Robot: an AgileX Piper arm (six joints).
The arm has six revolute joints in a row. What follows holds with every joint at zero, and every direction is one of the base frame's. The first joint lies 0.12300 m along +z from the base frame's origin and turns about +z. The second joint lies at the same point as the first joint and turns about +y. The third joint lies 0.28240 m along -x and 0.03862 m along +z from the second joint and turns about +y. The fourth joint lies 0.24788 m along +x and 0.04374 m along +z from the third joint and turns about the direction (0.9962, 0, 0.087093). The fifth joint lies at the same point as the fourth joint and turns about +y. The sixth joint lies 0.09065 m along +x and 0.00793 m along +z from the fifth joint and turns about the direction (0.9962, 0, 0.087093). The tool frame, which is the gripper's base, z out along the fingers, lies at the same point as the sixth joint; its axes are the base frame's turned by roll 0.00, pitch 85.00 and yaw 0.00 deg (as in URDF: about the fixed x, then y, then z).
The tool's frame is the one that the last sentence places.
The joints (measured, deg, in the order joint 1, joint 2, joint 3, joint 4, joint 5, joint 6), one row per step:
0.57 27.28 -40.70 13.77 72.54 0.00
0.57 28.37 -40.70 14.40 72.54 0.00
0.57 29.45 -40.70 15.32 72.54 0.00
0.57 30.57 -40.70 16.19 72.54 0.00
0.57 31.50 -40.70 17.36 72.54 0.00
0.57 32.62 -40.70 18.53 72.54 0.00
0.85 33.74 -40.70 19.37 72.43 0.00
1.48 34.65 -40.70 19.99 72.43 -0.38
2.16 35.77 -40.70 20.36 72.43 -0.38
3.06 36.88 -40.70 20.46 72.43 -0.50
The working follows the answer.
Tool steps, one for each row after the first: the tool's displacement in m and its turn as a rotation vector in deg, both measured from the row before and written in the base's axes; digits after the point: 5 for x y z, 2 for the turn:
0.00357 0.00096 -0.00077 0.59 1.10 0.19
0.00349 0.00138 -0.00070 0.87 1.09 0.27
0.00362 0.00130 -0.00081 0.83 1.13 0.24
0.00294 0.00173 -0.00052 1.12 0.94 0.30
0.00355 0.00172 -0.00075 1.13 1.13 0.28
0.00359 0.00157 -0.00087 0.82 1.03 0.43
0.00256 0.00174 -0.00084 0.41 0.80 1.07
0.00321 0.00153 -0.00129 0.33 1.13 0.75
0.00304 0.00153 -0.00149 0.00 1.07 1.02

Tool pose at each row, in the base's axes (x y z in m, rotation vector in deg; rounded; the steps above come from the unrounded poses):
0.05001 0.02116 0.31547 -0.86 143.28 18.41
0.05358 0.02212 0.31470 -0.69 144.28 19.32
0.05707 0.02350 0.31400 -0.51 145.22 20.63
0.06069 0.02481 0.31319 -0.29 146.20 21.87
0.06362 0.02653 0.31267 -0.07 146.93 23.51
0.06718 0.02826 0.31192 0.22 147.83 25.18
0.07077 0.02983 0.31105 0.18 148.71 26.50
0.07333 0.03156 0.31021 -0.88 149.51 27.51
0.07654 0.03309 0.30891 -1.48 150.62 28.35
0.07957 0.03462 0.30742 -2.57 151.77 28.84

